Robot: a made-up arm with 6 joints.
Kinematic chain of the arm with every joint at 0, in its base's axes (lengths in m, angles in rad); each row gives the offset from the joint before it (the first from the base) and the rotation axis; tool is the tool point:
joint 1: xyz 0 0 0.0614 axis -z
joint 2: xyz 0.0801 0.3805 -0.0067 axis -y
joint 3: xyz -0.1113 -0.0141 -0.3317 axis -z
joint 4: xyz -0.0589 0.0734 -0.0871 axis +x
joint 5: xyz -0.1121 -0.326 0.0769 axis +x
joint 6: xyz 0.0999 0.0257 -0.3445 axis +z
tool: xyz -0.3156 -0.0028 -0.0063
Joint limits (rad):
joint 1: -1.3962..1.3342
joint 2: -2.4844..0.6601
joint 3: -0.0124..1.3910
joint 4: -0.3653..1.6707
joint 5: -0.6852..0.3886
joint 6: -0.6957..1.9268
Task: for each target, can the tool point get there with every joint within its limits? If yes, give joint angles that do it. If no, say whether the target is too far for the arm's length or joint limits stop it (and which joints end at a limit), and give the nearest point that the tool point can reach.
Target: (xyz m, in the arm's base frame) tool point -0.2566 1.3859 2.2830
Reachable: no: too far | nearest point -0.1336 0.7216 1.1369 | short by 1.330 m
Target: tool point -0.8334 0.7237 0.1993
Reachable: yes | joints 0.2215 -1.6512 0.7702 1.1881 0.1321 1.5594
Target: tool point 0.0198 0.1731 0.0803
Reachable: no: joint limits stop it (at a limit: joint 1, joint 4, joint 5, joint 6) | nearest point -0.3012 0.2154 0.0925 | short by 0.324 m
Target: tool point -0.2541 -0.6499 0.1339
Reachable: yes | joints -0.9495 -1.1052 0.1479 0.0253 -0.2348 1.0832
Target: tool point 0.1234 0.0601 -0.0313
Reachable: no: joint limits stop it (at a limit: joint 1, joint 3, joint 4, joint 5, joint 6) | nearest point 0.2848 0.0322 -0.1275 | short by 0.190 m
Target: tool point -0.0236 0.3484 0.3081
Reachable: no: joint limits stop it (at a limit: joint 1, joint 4, joint 5, joint 6) | nearest point -0.1547 0.4335 0.3759 | short by 0.170 m
